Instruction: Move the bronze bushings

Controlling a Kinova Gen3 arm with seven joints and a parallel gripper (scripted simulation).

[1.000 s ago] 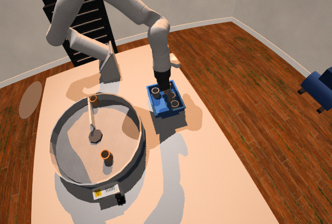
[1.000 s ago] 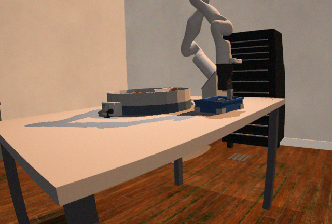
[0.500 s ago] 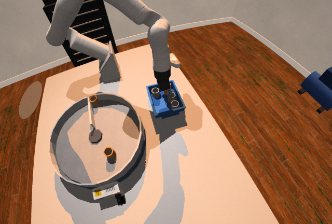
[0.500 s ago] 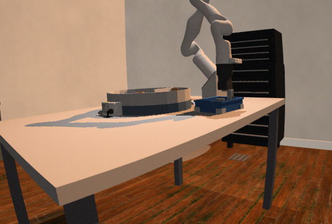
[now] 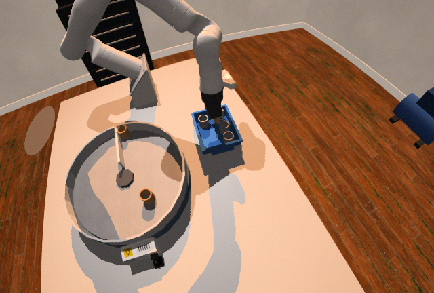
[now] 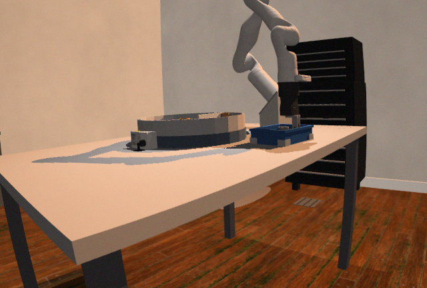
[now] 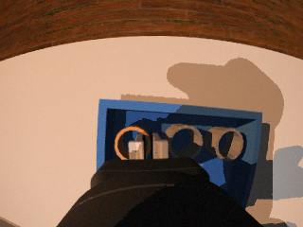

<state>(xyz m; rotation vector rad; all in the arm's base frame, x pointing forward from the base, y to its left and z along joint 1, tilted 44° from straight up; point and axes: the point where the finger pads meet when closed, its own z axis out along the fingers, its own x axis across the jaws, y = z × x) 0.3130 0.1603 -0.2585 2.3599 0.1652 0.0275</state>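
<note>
Now: hand 4 cm short of the blue crate, 3 cm to the left of it and 2 cm above it. From my hand the other things lie so: turntable disc 37 cm to the right, 17 cm ahead, 1 cm above.
</note>
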